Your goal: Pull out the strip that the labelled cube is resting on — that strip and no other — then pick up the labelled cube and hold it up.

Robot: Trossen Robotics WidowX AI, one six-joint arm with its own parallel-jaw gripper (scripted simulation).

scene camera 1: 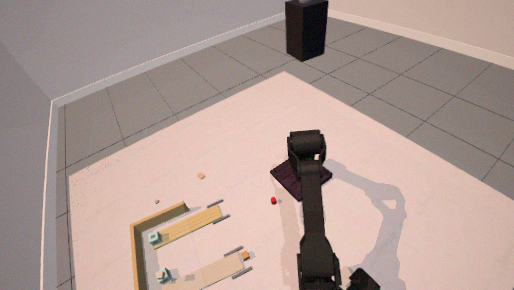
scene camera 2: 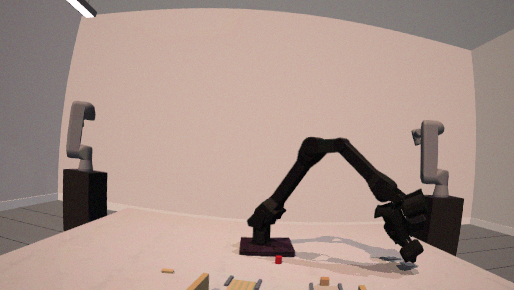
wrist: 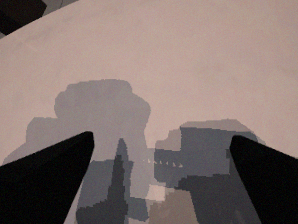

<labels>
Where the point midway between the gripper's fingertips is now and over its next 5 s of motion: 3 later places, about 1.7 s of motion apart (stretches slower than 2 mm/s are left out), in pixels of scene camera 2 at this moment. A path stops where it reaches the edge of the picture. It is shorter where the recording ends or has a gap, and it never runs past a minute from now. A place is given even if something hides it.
My gripper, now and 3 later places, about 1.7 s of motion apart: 409, 254; 284, 202; 244, 264; 243, 282
</labels>
